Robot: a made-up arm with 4 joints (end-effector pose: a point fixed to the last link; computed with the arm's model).
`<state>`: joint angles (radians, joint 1 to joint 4).
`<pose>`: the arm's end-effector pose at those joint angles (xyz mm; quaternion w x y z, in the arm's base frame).
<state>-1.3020 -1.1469 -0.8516 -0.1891</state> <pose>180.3 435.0 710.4 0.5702 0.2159 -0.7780 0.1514</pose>
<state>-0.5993 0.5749 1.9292 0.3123</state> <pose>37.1 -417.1 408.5 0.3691 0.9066 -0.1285 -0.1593</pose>
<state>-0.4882 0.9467 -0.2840 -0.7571</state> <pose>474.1 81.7 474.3 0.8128 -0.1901 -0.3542 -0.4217</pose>
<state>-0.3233 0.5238 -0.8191 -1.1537</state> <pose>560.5 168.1 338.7 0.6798 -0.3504 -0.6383 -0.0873</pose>
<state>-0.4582 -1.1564 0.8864 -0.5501</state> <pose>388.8 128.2 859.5 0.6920 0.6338 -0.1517 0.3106</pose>
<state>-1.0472 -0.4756 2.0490 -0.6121</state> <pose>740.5 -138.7 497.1 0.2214 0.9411 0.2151 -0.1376</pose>
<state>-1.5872 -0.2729 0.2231 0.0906</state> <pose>225.0 -9.3 773.8 0.6212 0.7303 -0.2764 0.0656</pose>
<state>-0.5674 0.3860 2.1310 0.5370</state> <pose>96.8 -456.4 288.4 0.2917 0.9519 -0.0884 0.0315</pose>
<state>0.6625 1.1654 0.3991 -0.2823</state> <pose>304.9 -25.9 673.1 0.7316 -0.3009 -0.4758 -0.3846</pose>
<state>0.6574 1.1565 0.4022 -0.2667</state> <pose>302.3 -22.7 672.3 0.7399 -0.2950 -0.4686 -0.3821</pose>
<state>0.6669 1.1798 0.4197 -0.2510</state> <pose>294.2 -20.5 677.5 0.7371 -0.2899 -0.4701 -0.3893</pose>
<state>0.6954 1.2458 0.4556 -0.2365</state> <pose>278.7 -18.6 689.7 0.7188 -0.2858 -0.4847 -0.4082</pose>
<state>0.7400 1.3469 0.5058 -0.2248</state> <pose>255.9 -14.8 705.4 0.6856 -0.2818 -0.5122 -0.4339</pose>
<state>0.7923 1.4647 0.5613 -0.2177</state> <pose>228.8 -7.5 719.7 0.6419 -0.2772 -0.5482 -0.4590</pose>
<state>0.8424 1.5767 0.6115 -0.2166</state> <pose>202.7 1.9 729.0 0.5957 -0.2726 -0.5853 -0.4778</pose>
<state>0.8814 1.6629 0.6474 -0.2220</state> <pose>183.2 10.0 733.3 0.5560 -0.2698 -0.6157 -0.4889</pose>
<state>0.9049 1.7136 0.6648 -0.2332</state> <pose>173.2 13.6 735.4 0.5286 -0.2704 -0.6350 -0.4942</pose>
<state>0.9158 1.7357 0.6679 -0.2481</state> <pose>170.8 13.0 737.1 0.5123 -0.2739 -0.6451 -0.4964</pose>
